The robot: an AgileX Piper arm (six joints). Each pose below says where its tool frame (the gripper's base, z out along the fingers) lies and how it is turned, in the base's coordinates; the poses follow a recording.
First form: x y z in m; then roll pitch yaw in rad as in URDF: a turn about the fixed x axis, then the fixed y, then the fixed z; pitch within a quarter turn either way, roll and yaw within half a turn.
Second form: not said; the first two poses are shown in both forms.
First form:
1: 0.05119 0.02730 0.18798 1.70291 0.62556 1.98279
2: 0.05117 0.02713 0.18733 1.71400 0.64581 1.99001
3: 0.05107 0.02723 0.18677 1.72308 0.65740 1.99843
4: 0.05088 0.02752 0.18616 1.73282 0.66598 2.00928
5: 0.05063 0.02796 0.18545 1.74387 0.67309 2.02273
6: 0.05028 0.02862 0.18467 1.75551 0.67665 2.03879
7: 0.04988 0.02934 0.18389 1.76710 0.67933 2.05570
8: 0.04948 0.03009 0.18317 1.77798 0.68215 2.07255
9: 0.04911 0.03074 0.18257 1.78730 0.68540 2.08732
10: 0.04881 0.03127 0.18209 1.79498 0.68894 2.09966
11: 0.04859 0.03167 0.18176 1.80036 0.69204 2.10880
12: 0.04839 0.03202 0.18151 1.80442 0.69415 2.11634
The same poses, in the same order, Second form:
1: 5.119 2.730 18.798 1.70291 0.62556 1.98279
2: 5.117 2.713 18.733 1.71400 0.64581 1.99001
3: 5.107 2.723 18.677 1.72308 0.65740 1.99843
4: 5.088 2.752 18.616 1.73282 0.66598 2.00928
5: 5.063 2.796 18.545 1.74387 0.67309 2.02273
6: 5.028 2.862 18.467 1.75551 0.67665 2.03879
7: 4.988 2.934 18.389 1.76710 0.67933 2.05570
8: 4.948 3.009 18.317 1.77798 0.68215 2.07255
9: 4.911 3.074 18.257 1.78730 0.68540 2.08732
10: 4.881 3.127 18.209 1.79498 0.68894 2.09966
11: 4.859 3.167 18.176 1.80036 0.69204 2.10880
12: 4.839 3.202 18.151 1.80442 0.69415 2.11634
